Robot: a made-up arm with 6 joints.
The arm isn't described. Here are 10 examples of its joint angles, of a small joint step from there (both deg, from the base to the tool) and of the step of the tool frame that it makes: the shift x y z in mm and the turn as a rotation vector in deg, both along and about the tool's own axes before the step.
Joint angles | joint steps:
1: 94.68 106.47 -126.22 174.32 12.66 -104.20 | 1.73 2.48 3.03 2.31 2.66 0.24
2: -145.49 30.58 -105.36 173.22 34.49 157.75 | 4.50 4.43 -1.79 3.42 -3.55 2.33
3: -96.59 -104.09 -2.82 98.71 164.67 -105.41 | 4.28 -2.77 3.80 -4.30 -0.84 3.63
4: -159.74 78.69 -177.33 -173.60 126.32 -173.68 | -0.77 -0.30 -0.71 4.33 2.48 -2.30
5: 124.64 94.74 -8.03 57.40 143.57 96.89 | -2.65 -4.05 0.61 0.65 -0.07 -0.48
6: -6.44 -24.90 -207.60 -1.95 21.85 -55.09 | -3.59 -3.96 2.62 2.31 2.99 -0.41
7: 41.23 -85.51 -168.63 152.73 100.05 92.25 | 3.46 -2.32 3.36 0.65 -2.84 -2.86
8: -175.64 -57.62 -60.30 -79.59 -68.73 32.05 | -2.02 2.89 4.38 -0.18 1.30 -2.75
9: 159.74 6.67 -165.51 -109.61 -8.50 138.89 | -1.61 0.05 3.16 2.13 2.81 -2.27
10: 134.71 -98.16 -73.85 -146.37 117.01 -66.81 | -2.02 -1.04 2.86 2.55 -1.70 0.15
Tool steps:
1: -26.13 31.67 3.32 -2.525 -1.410 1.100
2: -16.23 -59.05 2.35 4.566 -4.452 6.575
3: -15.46 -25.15 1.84 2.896 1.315 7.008
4: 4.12 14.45 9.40 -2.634 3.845 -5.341
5: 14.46 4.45 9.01 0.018 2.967 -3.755
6: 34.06 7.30 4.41 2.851 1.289 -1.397
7: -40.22 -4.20 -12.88 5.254 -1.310 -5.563
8: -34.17 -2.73 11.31 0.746 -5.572 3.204
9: -7.92 14.90 5.00 -3.922 -0.348 -1.229
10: -6.94 -3.71 -13.46 -2.798 1.122 -1.259
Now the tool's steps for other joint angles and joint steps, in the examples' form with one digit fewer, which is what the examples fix.
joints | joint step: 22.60 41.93 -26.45 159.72 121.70 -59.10 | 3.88 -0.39 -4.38 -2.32 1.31 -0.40
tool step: -22.5 10.2 26.1 1.34 -8.38 0.70
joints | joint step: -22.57 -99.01 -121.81 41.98 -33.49 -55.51 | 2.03 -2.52 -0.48 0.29 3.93 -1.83
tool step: 15.2 26.6 4.2 0.61 -0.51 0.22
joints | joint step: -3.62 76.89 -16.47 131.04 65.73 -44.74 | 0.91 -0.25 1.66 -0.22 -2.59 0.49
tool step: -0.8 11.1 -6.8 -3.48 2.35 0.70
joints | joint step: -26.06 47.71 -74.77 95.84 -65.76 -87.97 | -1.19 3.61 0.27 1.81 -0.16 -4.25
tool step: -16.5 -16.3 18.4 -1.11 -4.19 -6.53
